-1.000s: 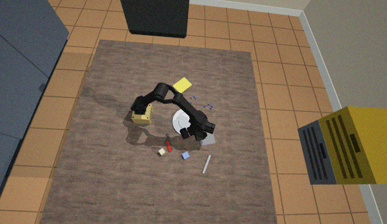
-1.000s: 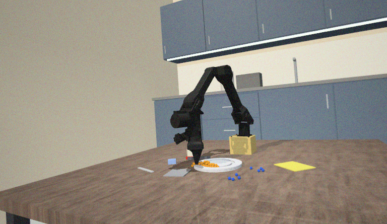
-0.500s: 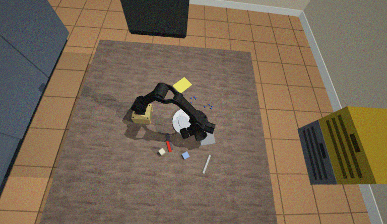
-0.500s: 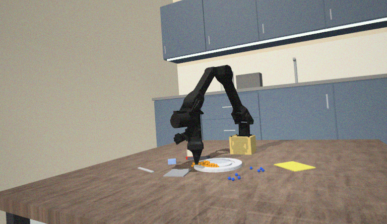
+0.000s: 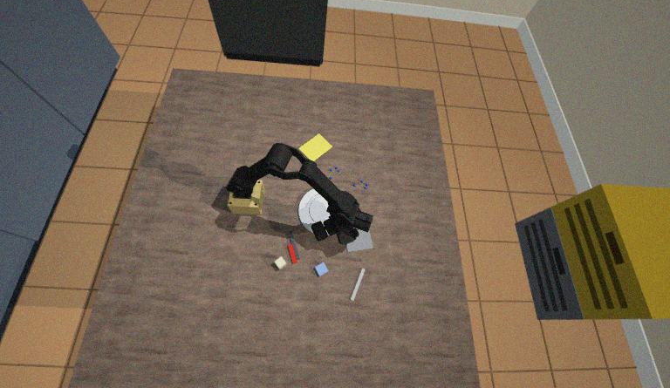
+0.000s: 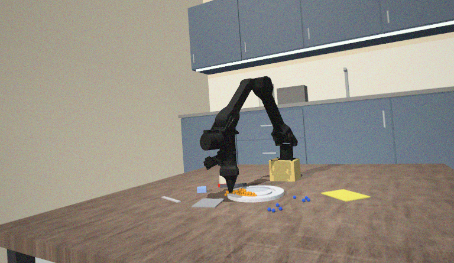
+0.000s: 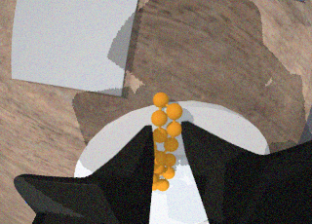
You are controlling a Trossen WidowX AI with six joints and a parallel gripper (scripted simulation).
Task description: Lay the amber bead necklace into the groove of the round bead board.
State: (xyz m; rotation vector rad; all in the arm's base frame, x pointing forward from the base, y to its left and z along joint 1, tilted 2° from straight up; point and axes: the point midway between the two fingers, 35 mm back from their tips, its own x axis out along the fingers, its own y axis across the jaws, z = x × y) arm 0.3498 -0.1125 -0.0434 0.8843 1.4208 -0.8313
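Right now the grey square tile is 90 mm ahead of my gripper tip, 40 mm to the right of it and 20 mm below it. The rest, counted from my gripper tip: red stick (160 mm behind, 80 mm to the right, 10 mm below); white stick (200 mm to the right, 80 mm ahead, 10 mm below); light blue cube (150 mm to the right, 50 mm behind, 10 mm below).
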